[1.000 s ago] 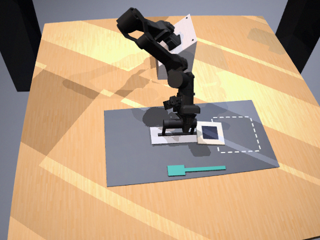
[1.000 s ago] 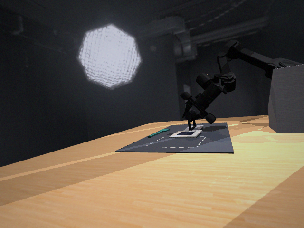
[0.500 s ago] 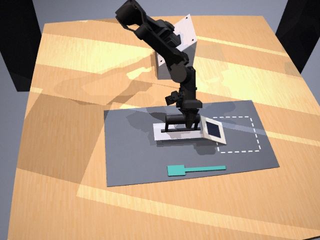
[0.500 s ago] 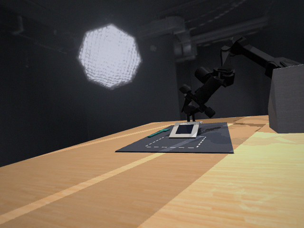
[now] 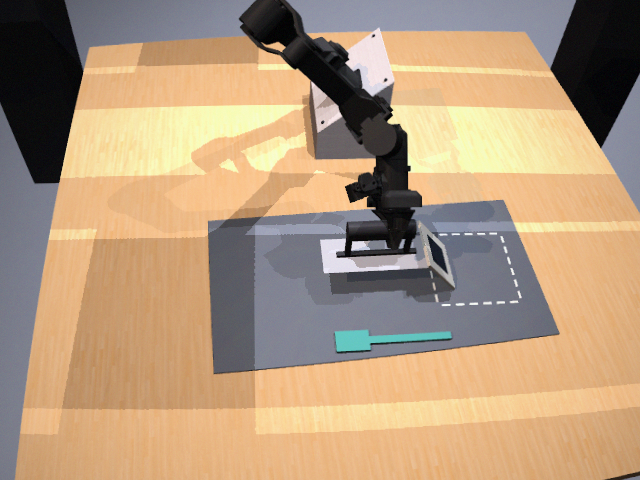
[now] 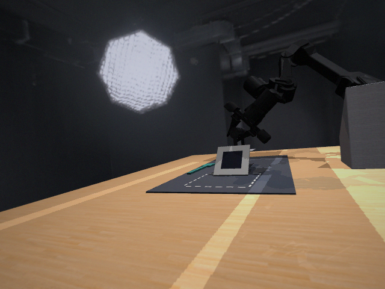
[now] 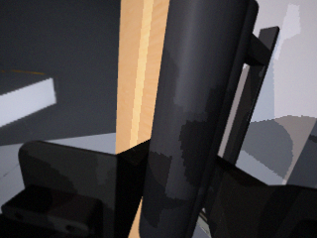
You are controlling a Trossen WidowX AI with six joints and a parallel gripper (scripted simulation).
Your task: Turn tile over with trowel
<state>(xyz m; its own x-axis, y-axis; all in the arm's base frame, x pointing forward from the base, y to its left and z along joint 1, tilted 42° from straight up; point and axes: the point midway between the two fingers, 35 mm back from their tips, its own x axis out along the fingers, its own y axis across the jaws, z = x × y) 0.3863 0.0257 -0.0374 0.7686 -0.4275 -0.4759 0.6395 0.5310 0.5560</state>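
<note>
The tile lies 30 mm behind my gripper tip, 100 mm to the left of it and 60 mm below it. Also, from my gripper tip: dark mat: 10 mm behind, 10 mm to the right, 120 mm below; teal trowel: 130 mm ahead, 20 mm to the right, 100 mm below.
</note>
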